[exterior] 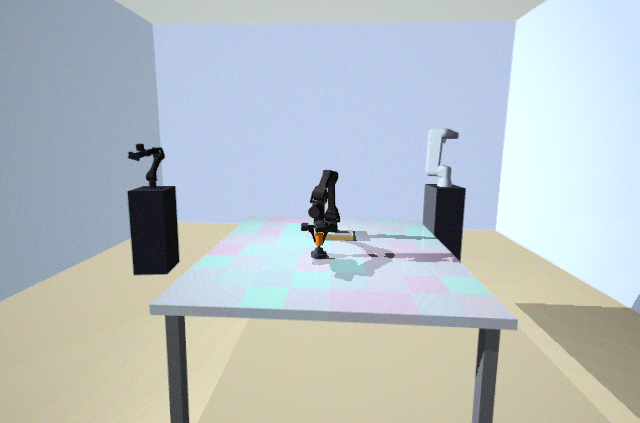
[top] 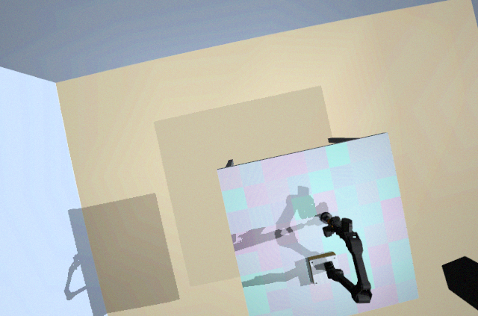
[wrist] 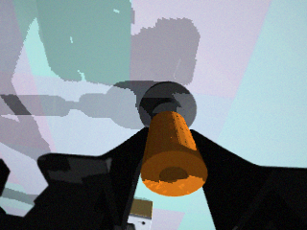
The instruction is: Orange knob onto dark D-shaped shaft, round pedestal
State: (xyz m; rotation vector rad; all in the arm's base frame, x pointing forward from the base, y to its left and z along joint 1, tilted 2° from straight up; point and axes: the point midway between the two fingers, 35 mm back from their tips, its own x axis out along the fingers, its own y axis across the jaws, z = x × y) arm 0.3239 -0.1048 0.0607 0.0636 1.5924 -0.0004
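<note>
My gripper tip is 2 cm below the orange knob. From my gripper tip the other things lie so: round pedestal: 4 cm below.
</note>
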